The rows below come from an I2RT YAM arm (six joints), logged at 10 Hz.
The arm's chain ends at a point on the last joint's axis. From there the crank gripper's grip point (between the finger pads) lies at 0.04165 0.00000 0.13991 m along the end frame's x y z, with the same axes.
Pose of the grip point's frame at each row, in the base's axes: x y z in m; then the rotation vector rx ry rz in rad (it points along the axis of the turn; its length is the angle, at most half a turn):
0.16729, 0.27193, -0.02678, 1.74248, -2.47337, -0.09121
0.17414, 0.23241, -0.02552, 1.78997, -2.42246, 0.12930
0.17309, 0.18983, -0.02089, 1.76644, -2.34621, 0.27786
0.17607, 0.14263, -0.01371, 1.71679, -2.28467, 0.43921
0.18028, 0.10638, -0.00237, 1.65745, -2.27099, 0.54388
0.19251, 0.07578, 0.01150, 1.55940, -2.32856, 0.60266
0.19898, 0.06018, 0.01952, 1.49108, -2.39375, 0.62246
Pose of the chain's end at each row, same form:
0.19907, 0.31348, 0.10950, 1.74248, -2.47337, -0.09121
0.19333, 0.29187, 0.10641, 1.78997, -2.42246, 0.12930
0.18994, 0.26512, 0.10303, 1.76644, -2.34621, 0.27786
0.19004, 0.23317, 0.09994, 1.71679, -2.28467, 0.43921
0.19324, 0.20527, 0.10422, 1.65745, -2.27099, 0.54388
0.20787, 0.17708, 0.11548, 1.55940, -2.32856, 0.60266
0.21590, 0.16031, 0.12439, 1.49108, -2.39375, 0.62246

